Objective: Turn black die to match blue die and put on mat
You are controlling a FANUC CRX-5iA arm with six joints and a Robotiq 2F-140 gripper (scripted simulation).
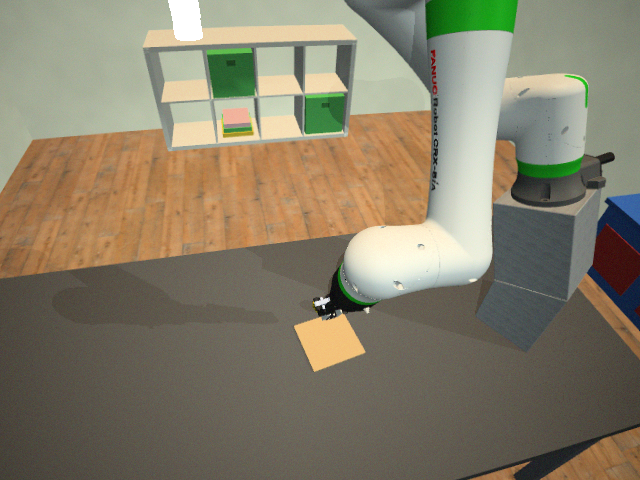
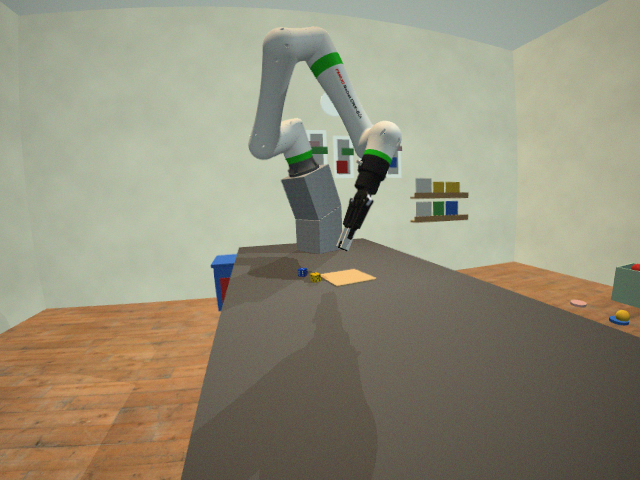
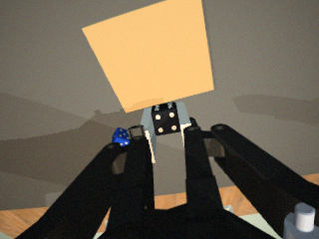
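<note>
Right now the black die is 2 cm below my hand and 1 cm to the right of it. The rest, counted from my hand: blue die: 13 cm to the right, 12 cm below, 9 cm behind; yellow die: 12 cm below, 10 cm to the right, 1 cm behind; tan mat: 13 cm below.
</note>
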